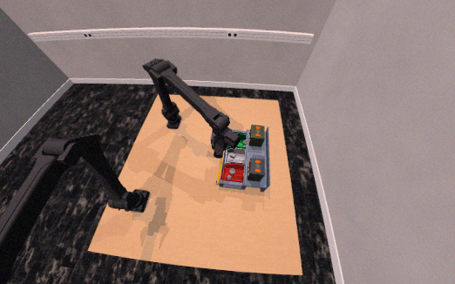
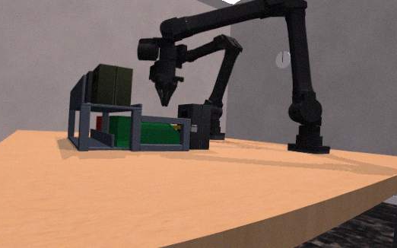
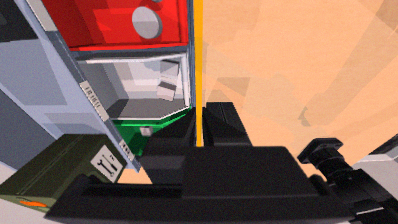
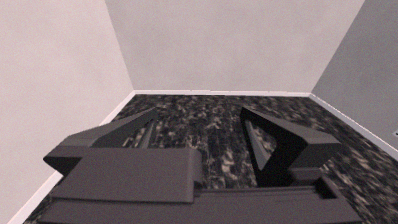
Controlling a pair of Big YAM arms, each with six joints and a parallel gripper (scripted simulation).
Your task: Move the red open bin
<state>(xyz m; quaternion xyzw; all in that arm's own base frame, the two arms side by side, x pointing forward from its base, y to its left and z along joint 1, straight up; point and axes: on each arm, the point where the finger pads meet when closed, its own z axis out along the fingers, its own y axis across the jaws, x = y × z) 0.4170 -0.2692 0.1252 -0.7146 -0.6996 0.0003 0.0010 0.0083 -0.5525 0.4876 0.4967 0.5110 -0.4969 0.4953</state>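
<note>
My left gripper is now 110 mm short of the grey bin and 90 mm above it. Also, from my left hand: black box (50 mm behind, 100 mm to the left, 70 mm below); then grey shelf (130 mm ahead, 10 mm to the left, 70 mm below); then green bin (100 mm ahead, 120 mm to the left, 90 mm below).
</note>
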